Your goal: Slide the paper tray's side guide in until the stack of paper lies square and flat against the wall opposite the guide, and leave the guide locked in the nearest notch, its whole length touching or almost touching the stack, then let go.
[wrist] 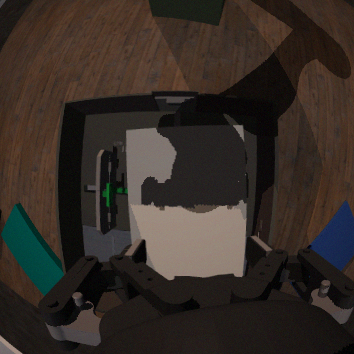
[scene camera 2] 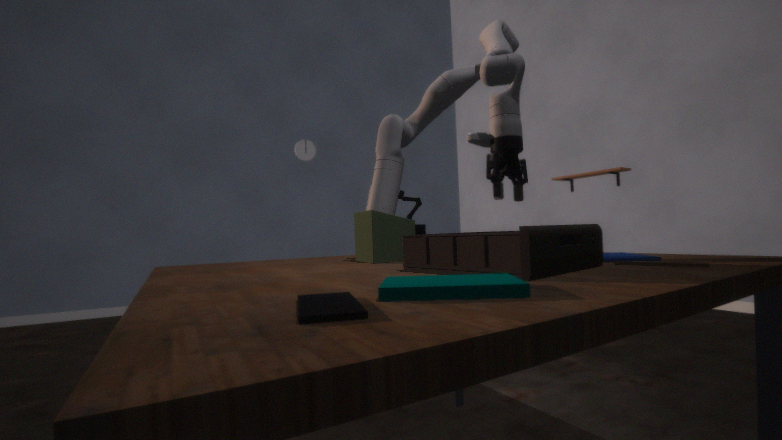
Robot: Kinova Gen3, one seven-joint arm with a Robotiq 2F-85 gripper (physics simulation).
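Where they show: gripper, between the fingertips: (wrist: 196, 249) (scene camera 2: 509, 200); arm's base, origin of its link: (scene camera 2: 380, 214).
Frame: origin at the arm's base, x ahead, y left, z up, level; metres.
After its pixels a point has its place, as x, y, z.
The dark paper tray (scene camera 2: 563, 251) @(0.629, -0.005, -0.106) (wrist: 70, 180) @(0.427, -0.135, -0.099) stands on the table. In the wrist view the pale paper stack (wrist: 192, 240) @(0.492, 0.066, -0.108) lies in it, partly in the arm's shadow, with a narrow dark strip between its right edge and the right wall. The side guide (wrist: 101, 192) @(0.436, -0.071, -0.088), an upright plate with a green part (wrist: 108, 194) @(0.434, -0.051, -0.069), stands left of the stack, with a gap between its plate and the paper; the green part reaches across towards the stack's left edge. Whether it is locked in a notch I cannot tell. My gripper (scene camera 2: 508, 192) @(0.458, 0.061, 0.008) (wrist: 196, 249) @(0.458, 0.061, 0.008) is open and empty, above the tray.
A teal block (scene camera 2: 453, 287) @(0.669, -0.336, -0.133) (wrist: 31, 250) @(0.606, -0.276, -0.131) lies on the tray's left side in the wrist view, a blue flat object (scene camera 2: 631, 256) @(0.598, 0.364, -0.141) (wrist: 336, 240) @(0.498, 0.394, -0.141) on its right. A black flat block (scene camera 2: 330, 307) @(0.636, -0.498, -0.141) lies near the teal one. The green base block (scene camera 2: 382, 238) @(0.057, -0.034, -0.075) (wrist: 187, 10) @(0.065, 0.016, -0.120) stands behind the tray.
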